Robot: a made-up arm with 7 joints.
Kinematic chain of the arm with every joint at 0, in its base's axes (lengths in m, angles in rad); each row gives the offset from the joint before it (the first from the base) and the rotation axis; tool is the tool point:
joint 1: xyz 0 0 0.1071 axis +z
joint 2: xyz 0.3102 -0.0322 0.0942 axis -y
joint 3: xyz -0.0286 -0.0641 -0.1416 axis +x
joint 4: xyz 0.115 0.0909 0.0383 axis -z
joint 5: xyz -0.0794 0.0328 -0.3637 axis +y
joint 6: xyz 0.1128 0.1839 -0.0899 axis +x
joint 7: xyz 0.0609 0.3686 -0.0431 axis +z
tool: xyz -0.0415 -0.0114 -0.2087
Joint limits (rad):
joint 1: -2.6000..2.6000
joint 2: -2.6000..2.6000
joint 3: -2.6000..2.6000
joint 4: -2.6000..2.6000
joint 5: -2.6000..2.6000
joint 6: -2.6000..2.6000
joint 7: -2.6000..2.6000
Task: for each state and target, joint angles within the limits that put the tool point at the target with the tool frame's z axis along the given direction. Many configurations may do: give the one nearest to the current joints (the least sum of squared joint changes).
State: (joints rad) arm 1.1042 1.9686 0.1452 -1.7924 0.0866 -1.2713 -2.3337
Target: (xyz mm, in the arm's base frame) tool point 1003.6 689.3 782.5 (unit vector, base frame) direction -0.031 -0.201 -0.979
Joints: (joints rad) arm 0.8957 2.3345 0.0610 -2.3337 0.4255 -0.4770 -2.2823
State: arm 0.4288 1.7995 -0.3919 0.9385 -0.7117 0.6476 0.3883
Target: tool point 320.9 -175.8 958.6 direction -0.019 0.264 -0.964
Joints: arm -0.0948 2.0101 -0.0571 1.7213 -0.2211 1.0751 0.4240
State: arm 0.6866 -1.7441 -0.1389 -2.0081 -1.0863 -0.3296 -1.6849
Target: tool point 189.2 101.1 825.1 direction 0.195 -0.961 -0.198
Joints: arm 0.2816 -1.9087 0.0181 -2.1646 -1.5621 -0.3790 -1.6865
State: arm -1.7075 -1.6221 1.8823 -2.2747 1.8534 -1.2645 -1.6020
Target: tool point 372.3 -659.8 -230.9 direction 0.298 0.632 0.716
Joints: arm -2.3228 -0.9358 2.0899 -2.5774 1.2870 -0.5358 -1.4605
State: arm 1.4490 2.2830 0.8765 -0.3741 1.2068 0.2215 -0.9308
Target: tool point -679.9 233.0 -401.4 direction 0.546 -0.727 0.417
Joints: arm 2.0374 1.6722 1.3415 -0.9784 1.2142 -0.0214 -1.0922
